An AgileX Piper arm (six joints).
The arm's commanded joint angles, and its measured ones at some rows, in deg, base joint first. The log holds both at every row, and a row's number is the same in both.
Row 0, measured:
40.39, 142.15, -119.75, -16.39, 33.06, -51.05
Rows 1 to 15, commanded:
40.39, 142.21, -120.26, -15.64, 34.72, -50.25
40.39, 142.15, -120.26, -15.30, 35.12, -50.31
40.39, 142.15, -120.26, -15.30, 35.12, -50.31
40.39, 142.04, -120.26, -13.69, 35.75, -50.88
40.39, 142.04, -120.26, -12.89, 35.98, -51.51
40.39, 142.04, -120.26, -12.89, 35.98, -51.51
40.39, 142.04, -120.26, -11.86, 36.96, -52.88
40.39, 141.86, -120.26, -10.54, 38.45, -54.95
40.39, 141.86, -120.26, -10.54, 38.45, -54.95
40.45, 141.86, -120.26, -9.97, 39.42, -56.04
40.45, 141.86, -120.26, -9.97, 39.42, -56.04
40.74, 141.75, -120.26, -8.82, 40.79, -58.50
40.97, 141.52, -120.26, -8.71, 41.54, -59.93
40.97, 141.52, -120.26, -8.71, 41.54, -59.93
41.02, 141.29, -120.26, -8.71, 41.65, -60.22
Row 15, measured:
40.62, 141.98, -120.32, -10.14, 39.19, -57.75
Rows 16 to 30, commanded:
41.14, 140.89, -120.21, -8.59, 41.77, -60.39
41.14, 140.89, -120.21, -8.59, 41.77, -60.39
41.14, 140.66, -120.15, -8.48, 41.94, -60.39
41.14, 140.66, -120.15, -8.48, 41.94, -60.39
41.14, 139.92, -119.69, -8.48, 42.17, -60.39
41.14, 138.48, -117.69, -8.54, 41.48, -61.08
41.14, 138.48, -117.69, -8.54, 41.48, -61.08
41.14, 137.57, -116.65, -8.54, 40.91, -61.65
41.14, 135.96, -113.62, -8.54, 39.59, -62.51
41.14, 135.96, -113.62, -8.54, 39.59, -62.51
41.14, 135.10, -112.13, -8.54, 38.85, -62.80
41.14, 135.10, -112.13, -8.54, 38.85, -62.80
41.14, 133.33, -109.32, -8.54, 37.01, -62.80
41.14, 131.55, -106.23, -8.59, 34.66, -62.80
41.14, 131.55, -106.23, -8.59, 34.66, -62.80
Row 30, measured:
40.97, 134.65, -109.66, -8.14, 38.85, -61.82
